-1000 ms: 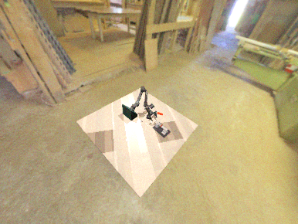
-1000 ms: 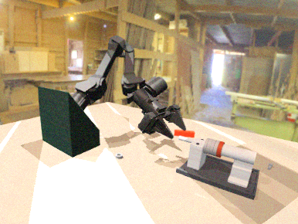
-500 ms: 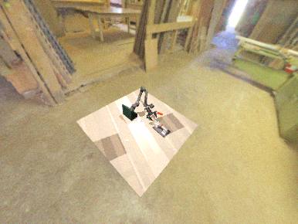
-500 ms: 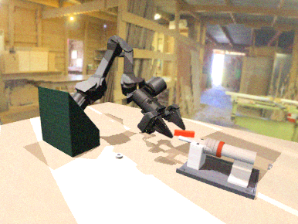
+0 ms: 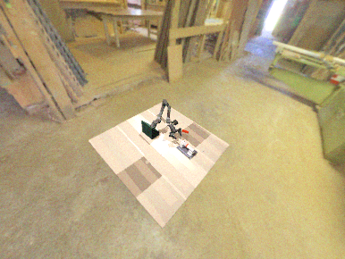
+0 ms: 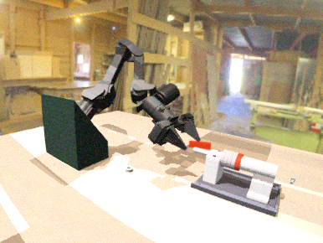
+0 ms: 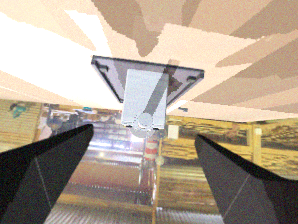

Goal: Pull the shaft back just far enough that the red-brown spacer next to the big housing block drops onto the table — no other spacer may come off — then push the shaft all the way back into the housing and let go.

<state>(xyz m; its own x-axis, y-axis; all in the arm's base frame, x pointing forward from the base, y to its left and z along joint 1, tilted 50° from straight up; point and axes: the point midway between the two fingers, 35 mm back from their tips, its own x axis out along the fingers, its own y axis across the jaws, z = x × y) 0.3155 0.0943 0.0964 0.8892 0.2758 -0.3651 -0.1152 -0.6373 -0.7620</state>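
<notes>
My gripper tip is 90 mm short of the thin shaft, 10 mm to the left of it and 10 mm above it. From my gripper tip the other things lie so: red-brown spacer 140 mm ahead, 20 mm to the right, 10 mm below.
</notes>
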